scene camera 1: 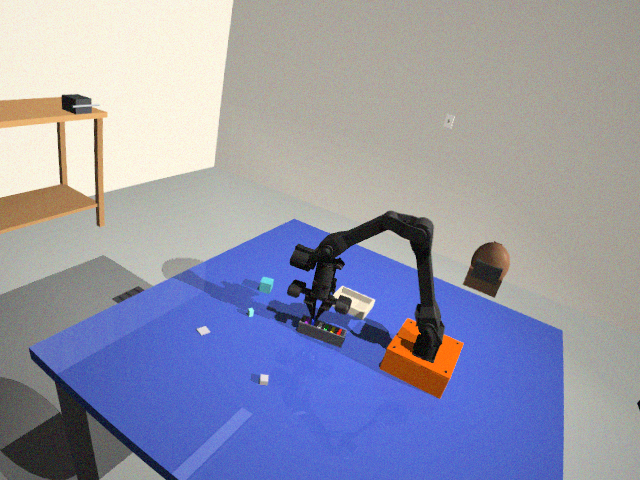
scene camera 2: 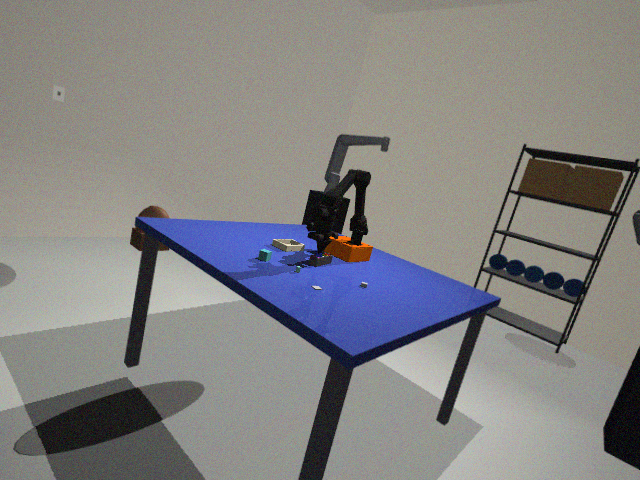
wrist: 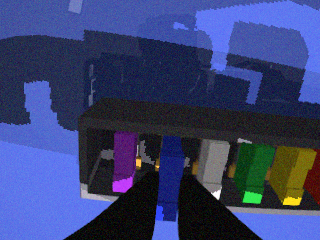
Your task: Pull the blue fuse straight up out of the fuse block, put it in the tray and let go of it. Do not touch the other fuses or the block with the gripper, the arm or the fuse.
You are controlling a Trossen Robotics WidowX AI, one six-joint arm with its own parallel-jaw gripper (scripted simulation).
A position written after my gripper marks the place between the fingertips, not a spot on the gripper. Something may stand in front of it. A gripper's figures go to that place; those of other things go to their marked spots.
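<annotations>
My gripper (wrist: 168,182) is 0.10 m from the lens. A blue fuse (wrist: 171,161) is 0.09 m from the lens; a white fuse (wrist: 214,154) is 0.11 m from the lens. The blue fuse is nearer to the lens than the white fuse.
</annotations>
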